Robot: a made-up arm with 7 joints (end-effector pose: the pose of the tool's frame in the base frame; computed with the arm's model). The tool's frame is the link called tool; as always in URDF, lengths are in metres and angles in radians. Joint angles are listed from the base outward.
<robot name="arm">
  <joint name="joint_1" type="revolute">
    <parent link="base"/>
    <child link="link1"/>
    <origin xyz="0 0 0.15" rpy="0 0 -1.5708"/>
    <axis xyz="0 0 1"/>
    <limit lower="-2.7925" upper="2.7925" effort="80" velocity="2.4"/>
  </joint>
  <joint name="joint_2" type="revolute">
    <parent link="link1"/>
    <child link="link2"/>
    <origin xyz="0.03 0 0.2" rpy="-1.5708 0 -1.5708"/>
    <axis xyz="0 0 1"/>
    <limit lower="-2.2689" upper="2.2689" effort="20" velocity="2.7"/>
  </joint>
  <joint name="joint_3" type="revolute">
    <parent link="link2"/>
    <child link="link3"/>
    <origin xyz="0 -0.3 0.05" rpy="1.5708 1.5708 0"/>
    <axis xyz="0 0 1"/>
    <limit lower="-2.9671" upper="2.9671" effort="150" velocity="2.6"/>
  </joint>
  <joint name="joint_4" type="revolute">
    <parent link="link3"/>
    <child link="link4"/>
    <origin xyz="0.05 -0.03 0.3" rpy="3.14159 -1.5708 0"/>
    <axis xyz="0 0 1"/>
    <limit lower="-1.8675" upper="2.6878" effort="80" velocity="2.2"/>
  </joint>
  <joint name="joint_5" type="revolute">
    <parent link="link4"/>
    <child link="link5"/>
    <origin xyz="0.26 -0.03 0.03" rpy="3.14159 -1.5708 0"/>
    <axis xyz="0 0 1"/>
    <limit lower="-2.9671" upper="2.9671" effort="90" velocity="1.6"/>
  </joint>
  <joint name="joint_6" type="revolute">
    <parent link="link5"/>
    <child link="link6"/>
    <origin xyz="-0.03 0 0.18" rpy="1.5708 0 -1.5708"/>
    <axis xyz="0 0 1"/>
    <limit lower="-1.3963" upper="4.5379" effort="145" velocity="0.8"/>
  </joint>
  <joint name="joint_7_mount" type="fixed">
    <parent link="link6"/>
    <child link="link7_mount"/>
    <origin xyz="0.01 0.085 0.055"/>
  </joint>
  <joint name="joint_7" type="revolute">
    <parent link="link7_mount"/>
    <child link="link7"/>
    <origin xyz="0.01 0.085 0.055" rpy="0 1.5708 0"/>
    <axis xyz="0 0 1"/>
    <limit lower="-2.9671" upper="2.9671" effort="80" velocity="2.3"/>
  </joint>
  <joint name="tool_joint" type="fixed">
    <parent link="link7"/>
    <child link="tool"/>
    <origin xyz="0 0 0" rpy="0 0 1.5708"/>
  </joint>
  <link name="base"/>
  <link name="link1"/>
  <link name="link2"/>
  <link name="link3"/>
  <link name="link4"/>
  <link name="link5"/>
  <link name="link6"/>
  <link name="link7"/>
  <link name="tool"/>
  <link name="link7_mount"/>
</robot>
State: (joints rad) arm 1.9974 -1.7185 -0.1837 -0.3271 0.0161 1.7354 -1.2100
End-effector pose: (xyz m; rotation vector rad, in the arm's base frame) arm -0.3257 0.9279 0.5110 0.2552 -1.5311 -2.0540
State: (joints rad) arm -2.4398 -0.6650 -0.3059 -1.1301 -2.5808 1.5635 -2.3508
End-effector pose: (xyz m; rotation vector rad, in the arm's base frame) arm -0.0341 -0.4308 1.1692 0.4330 0.4242 1.8098
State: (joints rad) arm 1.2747 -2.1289 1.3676 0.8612 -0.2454 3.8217 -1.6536
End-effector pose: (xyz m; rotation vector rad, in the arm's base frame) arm 0.0099 0.6107 -0.1708 1.6681 0.5066 2.1584
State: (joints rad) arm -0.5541 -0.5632 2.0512 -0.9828 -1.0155 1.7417 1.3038
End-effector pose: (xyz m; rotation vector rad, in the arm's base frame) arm 0.0532 -0.6901 0.8491 0.9657 1.1206 -1.4892
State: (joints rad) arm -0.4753 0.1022 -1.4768 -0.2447 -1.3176 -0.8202 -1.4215
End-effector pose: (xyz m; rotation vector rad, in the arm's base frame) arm -0.1326 0.2245 1.4266 1.3440 -2.0198 -0.4034
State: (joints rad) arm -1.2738 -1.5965 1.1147 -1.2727 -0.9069 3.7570 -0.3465
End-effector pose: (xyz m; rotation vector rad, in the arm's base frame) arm -0.1651 -0.6785 0.3915 -0.9370 0.6567 0.2101
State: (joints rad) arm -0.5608 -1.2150 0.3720 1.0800 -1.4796 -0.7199 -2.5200
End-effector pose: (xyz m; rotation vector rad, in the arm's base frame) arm 0.9369 -0.5573 0.2899 -0.6715 -1.5483 1.5327
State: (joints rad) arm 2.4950 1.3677 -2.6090 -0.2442 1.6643 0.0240 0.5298
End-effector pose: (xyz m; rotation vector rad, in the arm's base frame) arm 1.0426 -0.5774 0.6608 -0.9296 0.2570 -0.4278
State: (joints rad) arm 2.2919 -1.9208 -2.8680 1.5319 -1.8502 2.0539 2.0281
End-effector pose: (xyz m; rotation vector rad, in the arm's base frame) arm -0.1884 0.8977 0.3940 0.1835 0.9340 2.1750
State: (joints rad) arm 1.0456 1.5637 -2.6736 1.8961 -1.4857 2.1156 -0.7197
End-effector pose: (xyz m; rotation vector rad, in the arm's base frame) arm 0.0831 -0.8078 0.0644 2.4924 0.1088 1.3671
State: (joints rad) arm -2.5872 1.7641 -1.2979 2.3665 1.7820 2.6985 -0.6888
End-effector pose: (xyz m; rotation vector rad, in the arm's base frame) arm 0.1475 0.3448 0.3502 -2.6661 -0.5983 1.0935
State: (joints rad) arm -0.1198 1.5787 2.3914 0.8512 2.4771 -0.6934 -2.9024
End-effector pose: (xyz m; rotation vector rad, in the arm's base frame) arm -0.9862 0.1317 -0.1487 1.1354 -0.5485 0.5050
